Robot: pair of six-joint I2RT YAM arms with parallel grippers.
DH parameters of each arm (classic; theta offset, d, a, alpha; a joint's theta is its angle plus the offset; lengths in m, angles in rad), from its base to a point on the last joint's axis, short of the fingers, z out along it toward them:
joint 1: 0 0.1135 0.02 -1.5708
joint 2: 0 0 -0.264 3.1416
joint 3: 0.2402 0 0.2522 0
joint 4: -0.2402 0 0.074 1.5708
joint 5: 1.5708 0 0 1.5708
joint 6: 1.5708 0.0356 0 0
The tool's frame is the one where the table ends.
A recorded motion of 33 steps. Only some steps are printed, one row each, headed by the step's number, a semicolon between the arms.
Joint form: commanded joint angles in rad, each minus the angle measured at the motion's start. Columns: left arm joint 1, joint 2, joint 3, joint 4, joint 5, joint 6; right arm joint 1, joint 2, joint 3, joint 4, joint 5, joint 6.
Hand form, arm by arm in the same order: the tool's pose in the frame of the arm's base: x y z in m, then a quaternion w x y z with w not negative. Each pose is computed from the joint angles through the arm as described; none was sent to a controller.
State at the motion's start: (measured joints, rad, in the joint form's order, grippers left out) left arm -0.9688 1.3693 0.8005 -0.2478 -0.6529 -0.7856; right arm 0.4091 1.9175 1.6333 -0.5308 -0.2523 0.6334
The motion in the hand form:
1: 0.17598 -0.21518 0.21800 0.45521 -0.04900 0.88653 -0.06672; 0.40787 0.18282 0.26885 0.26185 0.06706 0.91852 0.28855
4: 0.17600 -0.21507 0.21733 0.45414 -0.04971 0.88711 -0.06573; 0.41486 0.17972 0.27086 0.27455 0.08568 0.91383 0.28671
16: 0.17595 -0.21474 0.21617 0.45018 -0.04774 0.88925 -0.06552; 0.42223 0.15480 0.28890 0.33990 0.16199 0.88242 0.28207
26: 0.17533 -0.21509 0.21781 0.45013 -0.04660 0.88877 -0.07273; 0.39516 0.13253 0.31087 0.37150 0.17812 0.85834 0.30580
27: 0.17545 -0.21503 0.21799 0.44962 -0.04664 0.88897 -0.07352; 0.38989 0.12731 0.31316 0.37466 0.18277 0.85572 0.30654
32: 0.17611 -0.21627 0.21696 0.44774 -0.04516 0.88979 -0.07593; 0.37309 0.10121 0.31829 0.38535 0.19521 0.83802 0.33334
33: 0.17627 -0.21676 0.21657 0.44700 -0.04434 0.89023 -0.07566; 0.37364 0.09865 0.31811 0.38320 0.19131 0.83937 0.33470
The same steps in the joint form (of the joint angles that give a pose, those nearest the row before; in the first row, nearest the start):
1: 0.0031 0.0082 0.0171 -0.0261 -0.0251 -0.0199; -0.0078 0.0403 0.0403 0.0116 -0.0031 0.0172
4: 0.0034 0.0097 0.0167 -0.0283 -0.0251 -0.0228; -0.0185 0.0535 0.0606 0.0270 0.0189 0.0418
16: 0.0047 0.0110 0.0153 -0.0323 -0.0171 -0.0228; -0.0683 0.0068 0.0309 0.1280 0.1175 0.1363
26: 0.0031 0.0051 0.0149 -0.0264 -0.0082 -0.0212; -0.0979 -0.1452 -0.1092 0.2053 0.1067 0.1664
27: 0.0038 0.0047 0.0153 -0.0267 -0.0060 -0.0213; -0.1061 -0.1724 -0.1351 0.2108 0.1065 0.1705
32: 0.0039 0.0111 0.0162 -0.0202 0.0010 -0.0204; -0.1633 -0.2725 -0.2483 0.2771 0.0437 0.1923
33: 0.0035 0.0139 0.0174 -0.0203 0.0021 -0.0200; -0.1714 -0.2719 -0.2473 0.2730 0.0285 0.1830

